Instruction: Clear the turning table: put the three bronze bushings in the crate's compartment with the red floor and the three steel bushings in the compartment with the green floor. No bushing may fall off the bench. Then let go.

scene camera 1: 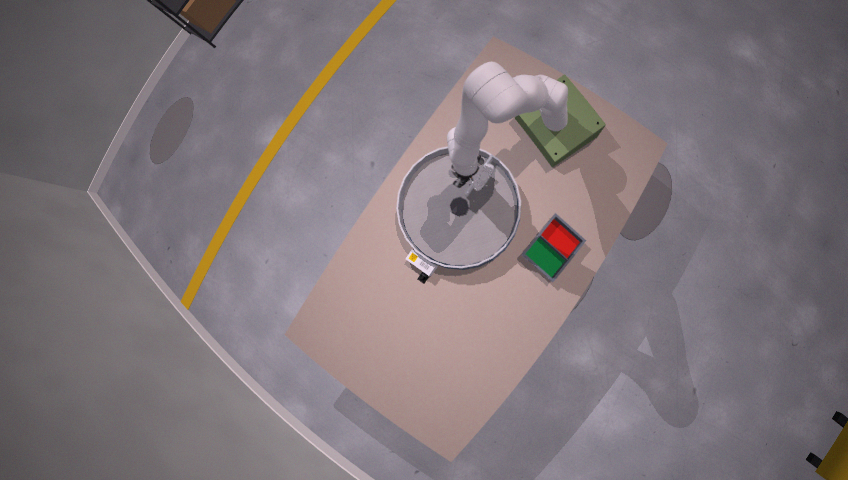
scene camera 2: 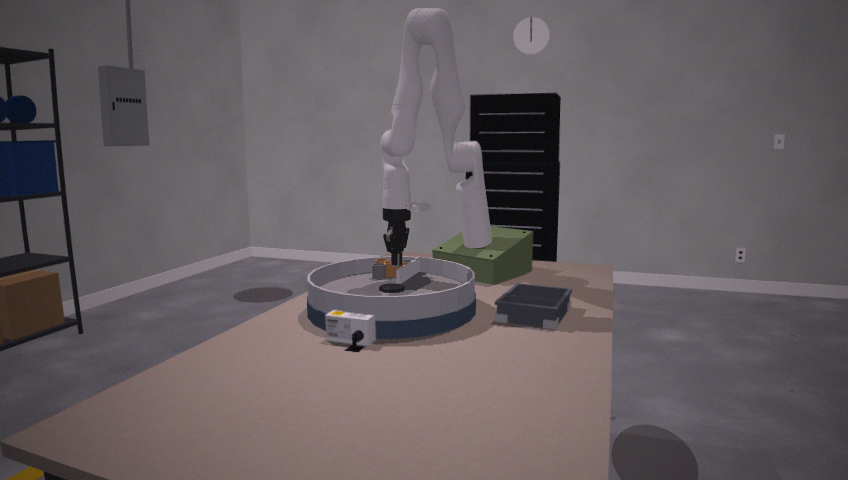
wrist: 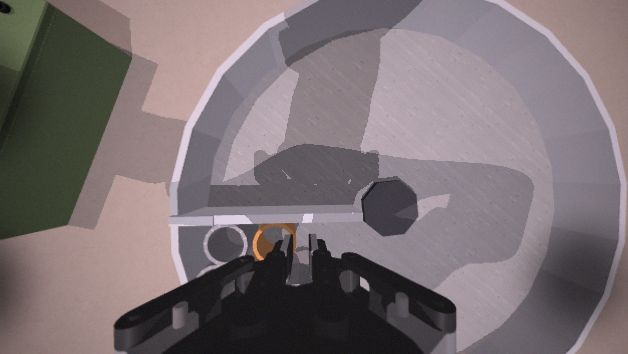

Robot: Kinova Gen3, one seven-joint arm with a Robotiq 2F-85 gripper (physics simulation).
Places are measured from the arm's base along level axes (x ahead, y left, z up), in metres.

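Pixels of known places: gripper, fingertip midpoint: (scene camera 2: 396, 266) (wrist: 300, 244); arm's base at its link origin: (scene camera 1: 555, 118) (scene camera 2: 478, 242).
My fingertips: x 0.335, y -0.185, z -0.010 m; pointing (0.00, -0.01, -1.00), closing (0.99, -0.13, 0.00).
For each thing: its middle in the pictures, then the offset to it from my fingertips. "*": a spot on its surface instead. Level surfaces: height alone.
- bench with a straight divider bar, surface height: dz +0.004 m
- dark hub at the middle of its body: (wrist: 389, 207) (scene camera 2: 391, 288) (scene camera 1: 459, 206) dx +0.101, dy +0.012, dz -0.034 m
- crate at the middle of its body: (scene camera 2: 534, 304) (scene camera 1: 553, 247) dx +0.076, dy +0.371, dz -0.066 m
- small white control box at a spot on its surface: (scene camera 2: 349, 326) * dx +0.354, dy -0.014, dz -0.052 m
- table's raised rim at a spot on its surface: (scene camera 1: 398, 209) * dx +0.206, dy -0.164, dz +0.003 m
The turning table (scene camera 1: 427, 235) (scene camera 2: 414, 301) (wrist: 439, 88) stands on the bench with a straight divider bar (wrist: 263, 218) and a dark hub (scene camera 1: 458, 206) (scene camera 2: 391, 288) (wrist: 388, 206). The bushings sit bunched behind the bar near the rim. My gripper (scene camera 1: 463, 177) (scene camera 2: 395, 257) (wrist: 300, 244) is down among them. It is shut on the wall of a bronze bushing (wrist: 256, 246) (scene camera 2: 390, 270), with one finger inside the ring. A steel bushing (wrist: 206, 243) (scene camera 2: 377, 267) stands just left of it. The other bushings are hidden under my fingers. The crate (scene camera 1: 569, 228) (scene camera 2: 531, 304) shows its red floor (scene camera 1: 561, 236) and green floor (scene camera 1: 546, 256), both bare.
The arm's green base block (scene camera 1: 570, 137) (scene camera 2: 504, 253) (wrist: 52, 132) stands behind the turning table. A small white control box (scene camera 1: 419, 260) (scene camera 2: 349, 326) sits against the table's front. The table's raised rim (scene camera 1: 398, 209) circles the gripper.
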